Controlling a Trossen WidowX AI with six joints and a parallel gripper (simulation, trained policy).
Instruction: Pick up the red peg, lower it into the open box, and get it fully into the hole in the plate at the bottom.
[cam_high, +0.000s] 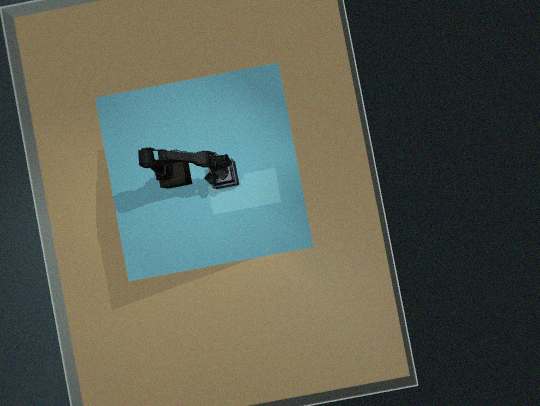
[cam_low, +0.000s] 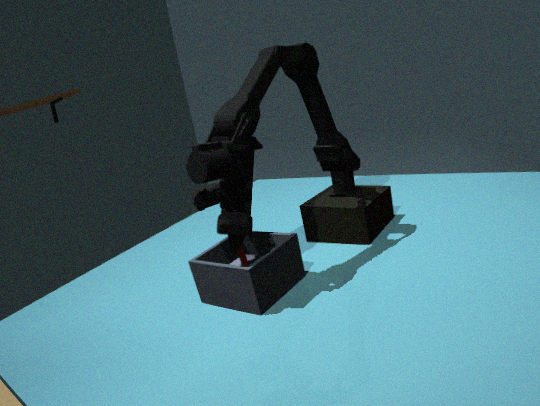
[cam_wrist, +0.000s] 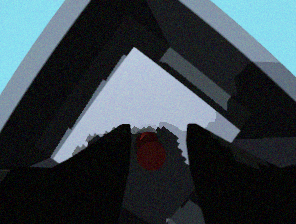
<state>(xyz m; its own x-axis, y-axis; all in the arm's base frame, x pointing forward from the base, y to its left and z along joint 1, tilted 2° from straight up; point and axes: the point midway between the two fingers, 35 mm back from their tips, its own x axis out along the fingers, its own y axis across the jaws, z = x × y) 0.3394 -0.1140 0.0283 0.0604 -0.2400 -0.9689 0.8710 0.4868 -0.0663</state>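
Right now the red peg is 1 cm behind my gripper tip, 2 cm to the left of it and 3 cm below it. Also, from my gripper tip: pale plate 1 cm behind, 2 cm to the left, 5 cm below; dark box 1 cm behind, 2 cm to the left, 7 cm below.
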